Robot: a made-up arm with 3 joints. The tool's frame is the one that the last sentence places. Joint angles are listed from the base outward.
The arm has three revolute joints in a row. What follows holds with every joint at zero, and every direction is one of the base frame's. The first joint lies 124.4 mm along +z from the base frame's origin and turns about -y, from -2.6 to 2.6 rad. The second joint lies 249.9 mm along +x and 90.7 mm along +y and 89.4 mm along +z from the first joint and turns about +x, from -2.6 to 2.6 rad. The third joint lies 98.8 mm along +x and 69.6 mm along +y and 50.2 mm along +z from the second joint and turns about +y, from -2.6 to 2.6 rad. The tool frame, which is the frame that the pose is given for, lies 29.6 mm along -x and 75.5 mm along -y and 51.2 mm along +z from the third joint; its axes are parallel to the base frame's.
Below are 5 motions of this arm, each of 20 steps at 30 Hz.
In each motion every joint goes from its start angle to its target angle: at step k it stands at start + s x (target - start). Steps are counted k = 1, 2, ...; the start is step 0. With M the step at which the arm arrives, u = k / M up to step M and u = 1 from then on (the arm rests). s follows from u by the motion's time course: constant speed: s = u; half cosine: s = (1 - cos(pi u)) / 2; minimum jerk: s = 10 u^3 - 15 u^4 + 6 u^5.
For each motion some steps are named. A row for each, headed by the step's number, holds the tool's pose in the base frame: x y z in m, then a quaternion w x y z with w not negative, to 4 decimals.
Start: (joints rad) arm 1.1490 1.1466 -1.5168
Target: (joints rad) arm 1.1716 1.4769 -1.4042
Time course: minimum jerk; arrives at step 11
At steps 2, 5, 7, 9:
2: 0.0356 0.0666 0.4326 0.1987 0.5397 -0.8121 -0.0987
5: 0.0347 0.0642 0.4310 0.2033 0.5914 -0.7748 -0.0929
7: 0.0344 0.0622 0.4294 0.2057 0.6355 -0.7393 -0.0854
9: 0.0345 0.0610 0.4284 0.2064 0.6629 -0.7153 -0.0795

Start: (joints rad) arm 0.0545 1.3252 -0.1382
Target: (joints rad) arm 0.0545 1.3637 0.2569
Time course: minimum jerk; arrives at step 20
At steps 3, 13, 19, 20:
3: 0.3065 -0.0050 0.2485 0.7848 0.6152 -0.0717 -0.0225
13: 0.3216 -0.0137 0.2484 0.7781 0.6230 0.0426 0.0683
19: 0.3268 -0.0155 0.2481 0.7725 0.6226 0.0783 0.0976
20: 0.3268 -0.0155 0.2481 0.7724 0.6226 0.0784 0.0977

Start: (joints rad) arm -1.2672 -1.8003 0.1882
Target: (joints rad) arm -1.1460 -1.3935 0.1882
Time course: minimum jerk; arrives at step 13
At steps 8, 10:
8: 0.2189 0.1962 -0.1416 0.5636 -0.6032 0.4602 0.3268
10: 0.2336 0.1948 -0.1325 0.5914 -0.5796 0.4707 0.3047

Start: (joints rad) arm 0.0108 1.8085 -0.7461
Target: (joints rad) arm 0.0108 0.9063 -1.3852
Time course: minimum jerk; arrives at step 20
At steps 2, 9, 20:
2: 0.2914 0.0264 0.1958 0.5767 0.7304 -0.2311 -0.2836
9: 0.2886 0.0378 0.2179 0.6563 0.5799 -0.3658 -0.3150
20: 0.2918 0.0630 0.2312 0.6888 0.3384 -0.5778 -0.2777

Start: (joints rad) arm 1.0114 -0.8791 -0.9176
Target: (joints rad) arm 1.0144 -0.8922 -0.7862
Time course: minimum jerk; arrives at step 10
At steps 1, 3, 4, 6, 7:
1: 0.0430 0.1315 0.4397 0.5161 -0.4251 -0.7433 -0.0202
3: 0.0424 0.1325 0.4402 0.5232 -0.4258 -0.7378 -0.0247
4: 0.0418 0.1335 0.4407 0.5302 -0.4264 -0.7323 -0.0291
6: 0.0404 0.1359 0.4421 0.5466 -0.4277 -0.7188 -0.0398
7: 0.0398 0.1369 0.4427 0.5534 -0.4282 -0.7130 -0.0443

